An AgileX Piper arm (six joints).
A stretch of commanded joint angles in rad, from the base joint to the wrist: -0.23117, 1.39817, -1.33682, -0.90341, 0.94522, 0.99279; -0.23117, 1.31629, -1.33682, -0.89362, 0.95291, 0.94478; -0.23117, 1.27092, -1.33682, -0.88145, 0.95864, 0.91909; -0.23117, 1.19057, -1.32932, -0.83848, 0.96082, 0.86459; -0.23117, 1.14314, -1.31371, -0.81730, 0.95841, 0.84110; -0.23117, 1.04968, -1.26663, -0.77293, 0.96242, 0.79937; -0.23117, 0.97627, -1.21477, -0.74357, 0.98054, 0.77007; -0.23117, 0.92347, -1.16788, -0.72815, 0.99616, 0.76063; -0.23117, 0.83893, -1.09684, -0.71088, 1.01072, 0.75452; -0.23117, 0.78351, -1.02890, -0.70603, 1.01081, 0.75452; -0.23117, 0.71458, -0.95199, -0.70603, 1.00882, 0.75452; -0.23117, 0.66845, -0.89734, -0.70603, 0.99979, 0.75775; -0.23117, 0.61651, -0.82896, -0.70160, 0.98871, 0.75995; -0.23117, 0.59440, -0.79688, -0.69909, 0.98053, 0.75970; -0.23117, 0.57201, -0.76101, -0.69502, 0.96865, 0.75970; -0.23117, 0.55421, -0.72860, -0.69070, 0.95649, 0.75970; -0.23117, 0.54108, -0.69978, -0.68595, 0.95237, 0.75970; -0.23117, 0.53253, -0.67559, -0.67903, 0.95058, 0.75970; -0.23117, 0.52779, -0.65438, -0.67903, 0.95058, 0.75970; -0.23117, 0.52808, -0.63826, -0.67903, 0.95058, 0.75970; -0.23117, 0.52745, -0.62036, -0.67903, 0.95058, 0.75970; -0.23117, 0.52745, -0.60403, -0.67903, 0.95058, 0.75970
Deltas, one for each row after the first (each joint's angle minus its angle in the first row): 0.00000, -0.08188, 0.00000, 0.00979, 0.00769, -0.04801; 0.00000, -0.12725, 0.00000, 0.02196, 0.01342, -0.07370; 0.00000, -0.20760, 0.00750, 0.06493, 0.01560, -0.12820; 0.00000, -0.25503, 0.02311, 0.08611, 0.01319, -0.15169; 0.00000, -0.34849, 0.07019, 0.13048, 0.01720, -0.19342; 0.00000, -0.42190, 0.12205, 0.15984, 0.03532, -0.22272; 0.00000, -0.47470, 0.16894, 0.17526, 0.05094, -0.23216; 0.00000, -0.55924, 0.23998, 0.19253, 0.06550, -0.23827; 0.00000, -0.61466, 0.30792, 0.19738, 0.06559, -0.23827; 0.00000, -0.68359, 0.38483, 0.19738, 0.06360, -0.23827; 0.00000, -0.72972, 0.43948, 0.19738, 0.05457, -0.23504; 0.00000, -0.78166, 0.50786, 0.20181, 0.04349, -0.23284; 0.00000, -0.80377, 0.53994, 0.20432, 0.03531, -0.23309; 0.00000, -0.82616, 0.57581, 0.20839, 0.02343, -0.23309; 0.00000, -0.84396, 0.60822, 0.21271, 0.01127, -0.23309; 0.00000, -0.85709, 0.63704, 0.21746, 0.00715, -0.23309; 0.00000, -0.86564, 0.66123, 0.22438, 0.00536, -0.23309; 0.00000, -0.87038, 0.68244, 0.22438, 0.00536, -0.23309; 0.00000, -0.87009, 0.69856, 0.22438, 0.00536, -0.23309; 0.00000, -0.87072, 0.71646, 0.22438, 0.00536, -0.23309; 0.00000, -0.87072, 0.73279, 0.22438, 0.00536, -0.23309
